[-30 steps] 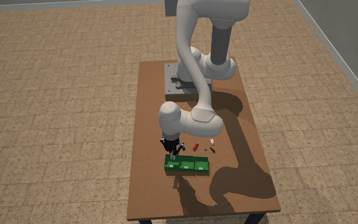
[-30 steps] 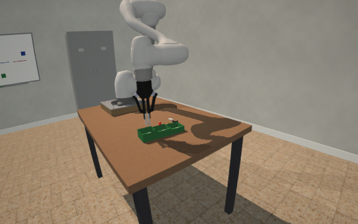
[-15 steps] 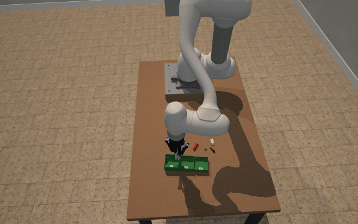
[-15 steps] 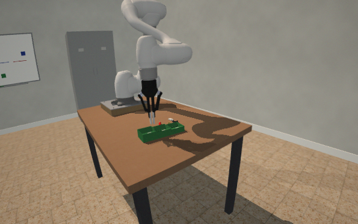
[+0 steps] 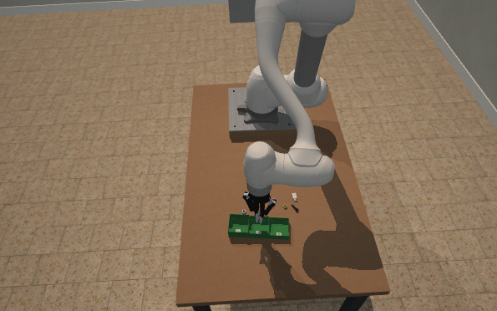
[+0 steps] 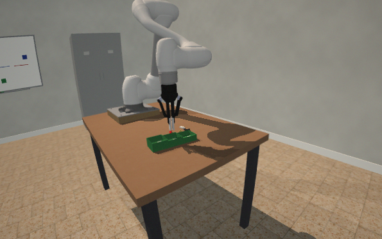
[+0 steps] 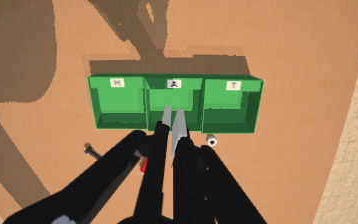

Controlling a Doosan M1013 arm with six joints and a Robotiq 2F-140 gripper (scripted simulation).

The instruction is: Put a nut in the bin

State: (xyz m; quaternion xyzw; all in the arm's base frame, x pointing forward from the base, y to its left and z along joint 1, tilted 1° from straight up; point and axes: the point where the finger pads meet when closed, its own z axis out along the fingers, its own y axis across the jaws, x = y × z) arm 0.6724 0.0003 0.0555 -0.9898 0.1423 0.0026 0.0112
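Right now my hand is 8 cm above the green bin strip. Also, from my hand: red cylinder (12 cm behind, 10 cm below, 5 cm to the left); silver nut (10 cm below, 8 cm behind, 7 cm to the right); black nut (11 cm behind, 10 cm below, 2 cm to the right).
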